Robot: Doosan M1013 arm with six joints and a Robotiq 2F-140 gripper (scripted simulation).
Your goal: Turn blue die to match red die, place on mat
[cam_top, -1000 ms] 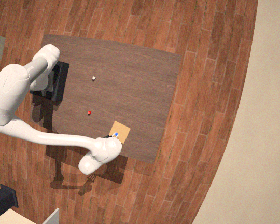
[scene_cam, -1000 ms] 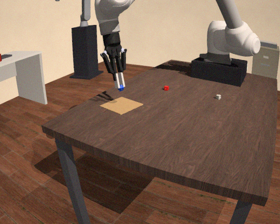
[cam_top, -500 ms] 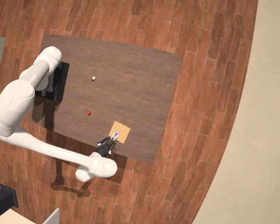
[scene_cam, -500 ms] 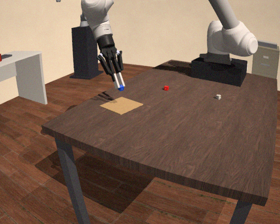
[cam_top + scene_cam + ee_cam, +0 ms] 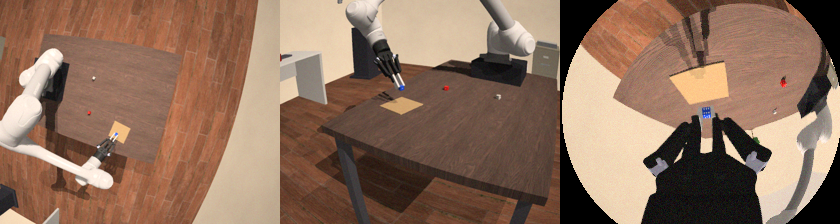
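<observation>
Right now my hand is 11 cm above the tan mat, 2 cm to the right of it and 1 cm short of it. Round my hand: blue die: 2 cm to the left, 2 cm below, 1 cm ahead; white die: 44 cm to the left, 23 cm behind, 10 cm below; red die: 25 cm behind, 15 cm to the left, 10 cm below.
</observation>
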